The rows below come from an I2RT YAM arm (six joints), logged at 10 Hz.
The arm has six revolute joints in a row. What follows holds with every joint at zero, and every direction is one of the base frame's.
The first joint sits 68 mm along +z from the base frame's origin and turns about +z.
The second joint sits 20 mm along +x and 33.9 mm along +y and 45.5 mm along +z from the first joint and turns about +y.
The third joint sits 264 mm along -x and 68.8 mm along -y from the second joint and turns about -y.
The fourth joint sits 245 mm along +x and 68.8 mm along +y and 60 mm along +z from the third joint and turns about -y.
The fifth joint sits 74 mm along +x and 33.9 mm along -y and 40.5 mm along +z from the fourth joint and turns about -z.
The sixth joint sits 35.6 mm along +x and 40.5 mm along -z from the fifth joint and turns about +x.
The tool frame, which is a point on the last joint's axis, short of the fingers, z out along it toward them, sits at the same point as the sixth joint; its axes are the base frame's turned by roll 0, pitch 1.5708 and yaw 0 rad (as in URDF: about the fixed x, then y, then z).
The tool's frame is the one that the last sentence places.
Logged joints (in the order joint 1, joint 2, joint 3, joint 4, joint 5, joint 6), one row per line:
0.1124 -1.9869 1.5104 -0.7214 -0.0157 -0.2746
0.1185 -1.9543 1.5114 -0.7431 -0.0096 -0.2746
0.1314 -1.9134 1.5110 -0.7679 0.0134 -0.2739
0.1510 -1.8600 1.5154 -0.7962 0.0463 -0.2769
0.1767 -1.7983 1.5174 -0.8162 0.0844 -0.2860
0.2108 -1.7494 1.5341 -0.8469 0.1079 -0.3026
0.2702 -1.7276 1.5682 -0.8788 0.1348 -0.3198
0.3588 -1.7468 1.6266 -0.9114 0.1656 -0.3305
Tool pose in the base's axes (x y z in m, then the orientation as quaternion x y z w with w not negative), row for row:
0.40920 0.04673 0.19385 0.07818 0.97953 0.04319 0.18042
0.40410 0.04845 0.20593 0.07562 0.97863 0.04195 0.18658
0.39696 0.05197 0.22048 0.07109 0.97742 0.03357 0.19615
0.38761 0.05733 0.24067 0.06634 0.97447 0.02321 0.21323
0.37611 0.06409 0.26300 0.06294 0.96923 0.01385 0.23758
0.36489 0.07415 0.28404 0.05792 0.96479 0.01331 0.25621
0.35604 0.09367 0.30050 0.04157 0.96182 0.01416 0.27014
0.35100 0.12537 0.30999 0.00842 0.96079 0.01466 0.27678
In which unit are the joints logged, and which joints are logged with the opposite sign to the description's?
The joints are logged in radians. Opposite sign: joint 2, joint 6.
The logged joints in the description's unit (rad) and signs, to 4 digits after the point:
0.1124 1.9869 1.5104 -0.7214 -0.0157 0.2746
0.1185 1.9543 1.5114 -0.7431 -0.0096 0.2746
0.1314 1.9134 1.5110 -0.7679 0.0134 0.2739
0.1510 1.8600 1.5154 -0.7962 0.0463 0.2769
0.1767 1.7983 1.5174 -0.8162 0.0844 0.2860
0.2108 1.7494 1.5341 -0.8469 0.1079 0.3026
0.2702 1.7276 1.5682 -0.8788 0.1348 0.3198
0.3588 1.7468 1.6266 -0.9114 0.1656 0.3305

